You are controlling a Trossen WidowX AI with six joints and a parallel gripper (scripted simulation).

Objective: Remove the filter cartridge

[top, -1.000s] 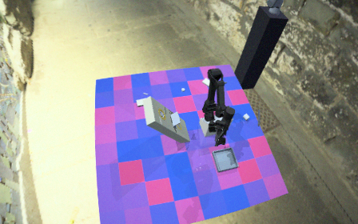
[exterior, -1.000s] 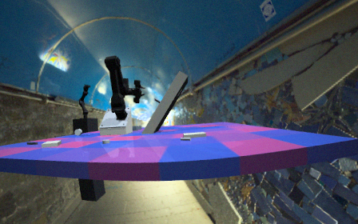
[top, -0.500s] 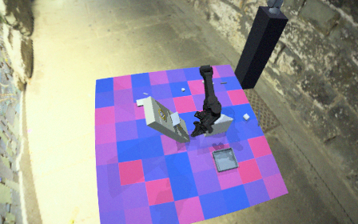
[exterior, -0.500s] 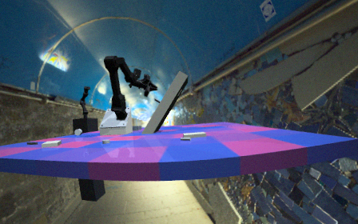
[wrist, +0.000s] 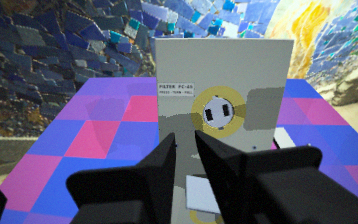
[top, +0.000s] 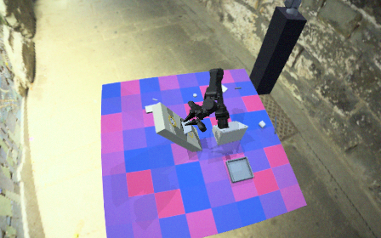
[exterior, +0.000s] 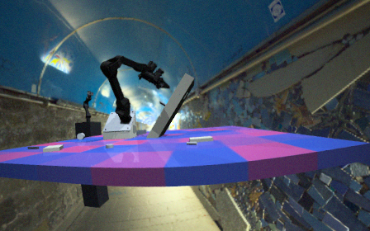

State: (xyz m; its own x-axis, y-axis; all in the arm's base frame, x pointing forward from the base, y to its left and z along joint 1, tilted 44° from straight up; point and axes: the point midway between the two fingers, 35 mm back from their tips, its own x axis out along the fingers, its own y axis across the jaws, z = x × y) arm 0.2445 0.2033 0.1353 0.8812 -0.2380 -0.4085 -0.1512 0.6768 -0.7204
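Now: the round filter cartridge 70 mm ahead of my gripper tip, 50 mm to the right of it and 50 mm below it. The rest, counted from my gripper tip: grey tray (350 mm behind, 230 mm to the left, 300 mm below).
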